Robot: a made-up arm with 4 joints. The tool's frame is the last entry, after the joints. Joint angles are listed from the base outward. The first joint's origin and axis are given. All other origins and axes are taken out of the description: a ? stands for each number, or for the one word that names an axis. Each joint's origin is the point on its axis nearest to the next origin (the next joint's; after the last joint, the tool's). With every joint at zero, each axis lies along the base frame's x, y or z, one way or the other. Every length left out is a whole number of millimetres.
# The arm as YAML. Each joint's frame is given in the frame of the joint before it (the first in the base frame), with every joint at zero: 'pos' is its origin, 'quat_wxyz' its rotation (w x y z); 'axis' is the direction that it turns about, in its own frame. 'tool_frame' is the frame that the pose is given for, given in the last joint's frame.
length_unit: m
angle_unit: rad
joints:
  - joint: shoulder
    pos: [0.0, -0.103, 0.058]
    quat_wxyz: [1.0, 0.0, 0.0, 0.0]
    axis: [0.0, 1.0, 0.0]
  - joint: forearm
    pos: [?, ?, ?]
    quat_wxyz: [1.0, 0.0, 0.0, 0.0]
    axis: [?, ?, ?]
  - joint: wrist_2
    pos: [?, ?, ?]
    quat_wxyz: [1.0, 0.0, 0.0, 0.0]
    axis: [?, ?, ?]
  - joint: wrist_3
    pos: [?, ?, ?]
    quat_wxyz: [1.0, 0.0, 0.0, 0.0]
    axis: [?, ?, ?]
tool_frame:
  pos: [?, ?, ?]
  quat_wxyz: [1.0, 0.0, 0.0, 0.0]
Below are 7 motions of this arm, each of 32 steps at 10 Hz.
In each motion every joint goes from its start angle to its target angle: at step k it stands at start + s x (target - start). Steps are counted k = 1, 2, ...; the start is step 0. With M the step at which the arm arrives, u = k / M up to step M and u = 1 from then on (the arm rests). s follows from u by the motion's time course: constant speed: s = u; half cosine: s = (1 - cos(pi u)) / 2; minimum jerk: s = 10 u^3 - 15 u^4 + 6 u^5.
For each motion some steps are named. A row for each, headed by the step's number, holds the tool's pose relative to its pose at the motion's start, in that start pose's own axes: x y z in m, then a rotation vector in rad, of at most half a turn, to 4 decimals.
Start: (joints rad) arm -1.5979 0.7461 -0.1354 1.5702
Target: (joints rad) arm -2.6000 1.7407 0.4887 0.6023
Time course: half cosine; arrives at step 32
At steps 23, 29, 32:
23: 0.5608 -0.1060 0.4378 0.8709 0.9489 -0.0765
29: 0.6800 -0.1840 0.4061 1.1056 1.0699 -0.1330
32: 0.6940 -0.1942 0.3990 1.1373 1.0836 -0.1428

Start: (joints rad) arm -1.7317 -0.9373 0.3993 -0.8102
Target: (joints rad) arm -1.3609 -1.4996 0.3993 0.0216
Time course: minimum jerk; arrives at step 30
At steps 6, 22, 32:
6: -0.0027 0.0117 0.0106 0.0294 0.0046 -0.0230
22: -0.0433 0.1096 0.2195 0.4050 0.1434 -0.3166
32: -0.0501 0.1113 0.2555 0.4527 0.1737 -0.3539

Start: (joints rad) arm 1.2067 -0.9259 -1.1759 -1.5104
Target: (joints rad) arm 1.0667 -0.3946 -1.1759 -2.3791
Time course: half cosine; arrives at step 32
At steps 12, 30, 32:
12: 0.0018 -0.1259 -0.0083 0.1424 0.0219 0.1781
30: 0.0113 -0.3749 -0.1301 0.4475 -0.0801 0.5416
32: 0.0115 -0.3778 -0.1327 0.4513 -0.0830 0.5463

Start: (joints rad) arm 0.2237 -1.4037 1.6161 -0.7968
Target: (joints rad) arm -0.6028 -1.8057 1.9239 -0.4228
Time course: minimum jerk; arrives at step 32
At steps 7, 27, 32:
7: -0.0005 0.0037 0.0072 -0.0053 0.0476 -0.0199
27: 0.0841 0.0741 0.0535 -0.2162 0.5870 -0.4429
32: 0.0893 0.0766 0.0521 -0.2284 0.6018 -0.4619

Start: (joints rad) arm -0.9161 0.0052 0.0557 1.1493
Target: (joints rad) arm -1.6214 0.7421 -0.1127 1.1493
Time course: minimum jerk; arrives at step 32
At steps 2, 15, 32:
2: 0.0002 0.0008 -0.0004 0.0014 -0.0010 -0.0015
15: 0.0849 0.1602 -0.0164 0.2783 -0.1476 -0.3169
32: 0.2606 0.2701 0.1302 0.6366 -0.1668 -0.7225

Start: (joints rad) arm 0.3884 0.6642 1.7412 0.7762
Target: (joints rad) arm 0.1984 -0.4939 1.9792 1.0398
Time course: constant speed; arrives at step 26
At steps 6, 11, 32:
6: 0.0456 0.0382 0.0753 -0.1414 0.2420 -0.0758
11: 0.0973 0.0789 0.1151 -0.2770 0.4306 -0.1440
32: 0.2650 0.2099 0.0800 -0.7842 0.9020 -0.3695

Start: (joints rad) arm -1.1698 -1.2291 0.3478 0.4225
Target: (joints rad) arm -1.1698 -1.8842 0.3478 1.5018
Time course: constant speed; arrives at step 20
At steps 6, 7, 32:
6: -0.0386 0.0251 0.0147 -0.0369 0.0558 -0.1389
7: -0.0439 0.0282 0.0167 -0.0448 0.0639 -0.1620
32: -0.0829 0.0393 0.0258 -0.1819 0.1268 -0.4590

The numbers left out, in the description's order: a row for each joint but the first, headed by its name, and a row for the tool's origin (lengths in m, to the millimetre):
forearm: xyz -0.08 0.0 -0.028, axis 0.0 0.0 -1.0
wrist_2: xyz 0.036 0.096 0.0, axis 1.0 0.0 0.0
wrist_3: xyz 0.0 0.265 0.174, axis 0.0 0.0 -1.0
tool: xyz -0.342 0.071 0.0

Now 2 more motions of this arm.
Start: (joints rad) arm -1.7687 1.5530 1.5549 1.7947
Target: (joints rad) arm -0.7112 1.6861 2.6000 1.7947
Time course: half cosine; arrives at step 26
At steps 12, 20, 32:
12: 0.0036 -0.0139 0.0204 0.0544 0.0066 0.0173
20: -0.0009 -0.0502 0.0343 0.0794 0.0063 0.0770
32: -0.0033 -0.0621 0.0363 0.0776 0.0041 0.0988

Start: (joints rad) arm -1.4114 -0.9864 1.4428 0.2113
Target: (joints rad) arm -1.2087 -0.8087 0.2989 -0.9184
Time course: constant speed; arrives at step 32
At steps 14, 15, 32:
14: 0.0112 -0.0838 -0.1347 -0.4327 -0.0384 0.4091
15: 0.0152 -0.0900 -0.1394 -0.4647 -0.0314 0.4358
32: 0.1278 -0.1523 -0.1368 -0.9668 0.2953 0.8165

